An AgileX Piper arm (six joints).
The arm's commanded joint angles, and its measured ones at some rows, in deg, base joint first. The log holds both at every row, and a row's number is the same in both.
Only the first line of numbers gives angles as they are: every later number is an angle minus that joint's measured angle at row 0.
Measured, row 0:
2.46, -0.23, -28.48, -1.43, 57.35, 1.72
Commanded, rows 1 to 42:
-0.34, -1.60, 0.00, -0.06, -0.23, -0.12
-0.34, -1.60, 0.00, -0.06, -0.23, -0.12
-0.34, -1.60, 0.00, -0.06, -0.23, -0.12
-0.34, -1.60, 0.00, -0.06, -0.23, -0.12
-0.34, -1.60, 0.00, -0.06, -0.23, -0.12
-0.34, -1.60, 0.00, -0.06, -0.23, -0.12
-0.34, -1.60, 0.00, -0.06, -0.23, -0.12
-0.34, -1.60, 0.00, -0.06, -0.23, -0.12
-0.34, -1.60, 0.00, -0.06, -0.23, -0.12
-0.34, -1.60, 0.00, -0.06, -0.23, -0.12
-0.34, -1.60, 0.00, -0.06, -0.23, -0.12
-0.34, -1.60, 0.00, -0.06, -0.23, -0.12
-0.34, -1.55, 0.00, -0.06, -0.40, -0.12
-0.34, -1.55, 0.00, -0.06, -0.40, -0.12
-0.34, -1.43, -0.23, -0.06, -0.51, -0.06
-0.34, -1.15, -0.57, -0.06, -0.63, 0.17
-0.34, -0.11, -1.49, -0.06, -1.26, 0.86
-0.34, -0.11, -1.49, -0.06, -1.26, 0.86
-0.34, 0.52, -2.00, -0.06, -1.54, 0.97
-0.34, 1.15, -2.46, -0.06, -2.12, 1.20
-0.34, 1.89, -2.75, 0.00, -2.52, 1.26
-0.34, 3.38, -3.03, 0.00, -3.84, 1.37
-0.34, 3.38, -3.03, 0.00, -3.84, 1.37
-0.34, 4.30, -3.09, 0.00, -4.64, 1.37
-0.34, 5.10, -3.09, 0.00, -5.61, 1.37
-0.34, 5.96, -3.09, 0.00, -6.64, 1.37
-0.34, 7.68, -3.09, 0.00, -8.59, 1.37
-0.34, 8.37, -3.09, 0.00, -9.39, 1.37
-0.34, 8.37, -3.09, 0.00, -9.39, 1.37
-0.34, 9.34, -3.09, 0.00, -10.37, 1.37
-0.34, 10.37, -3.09, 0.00, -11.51, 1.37
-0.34, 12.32, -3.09, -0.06, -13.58, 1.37
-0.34, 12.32, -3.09, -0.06, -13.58, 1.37
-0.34, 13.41, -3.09, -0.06, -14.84, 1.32
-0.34, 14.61, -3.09, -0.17, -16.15, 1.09
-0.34, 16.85, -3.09, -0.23, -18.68, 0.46
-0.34, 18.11, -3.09, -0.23, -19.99, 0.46
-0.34, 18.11, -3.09, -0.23, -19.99, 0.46
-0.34, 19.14, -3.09, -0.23, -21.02, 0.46
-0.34, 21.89, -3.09, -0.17, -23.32, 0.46
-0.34, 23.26, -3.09, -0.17, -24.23, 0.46
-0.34, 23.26, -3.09, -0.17, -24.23, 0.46
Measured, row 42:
0.00, 20.51, -2.63, 0.00, -20.74, 1.03
